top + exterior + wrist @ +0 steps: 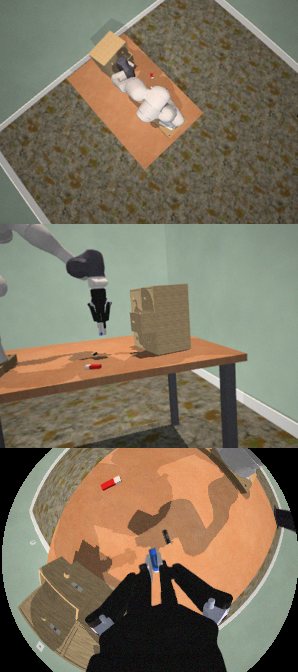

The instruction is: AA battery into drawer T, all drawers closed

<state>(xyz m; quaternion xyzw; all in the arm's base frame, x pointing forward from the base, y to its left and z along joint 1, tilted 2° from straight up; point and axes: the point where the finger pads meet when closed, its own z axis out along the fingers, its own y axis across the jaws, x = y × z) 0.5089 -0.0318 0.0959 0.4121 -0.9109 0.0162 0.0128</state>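
The small black piece lies 130 mm below my hand, 50 mm behind it and 10 mm to the left of it. Also, from my hand: white cylinder: 230 mm to the right, 130 mm below, 100 mm behind; then blue AA battery: 30 mm below; then drawer: 220 mm ahead, 140 mm to the right.
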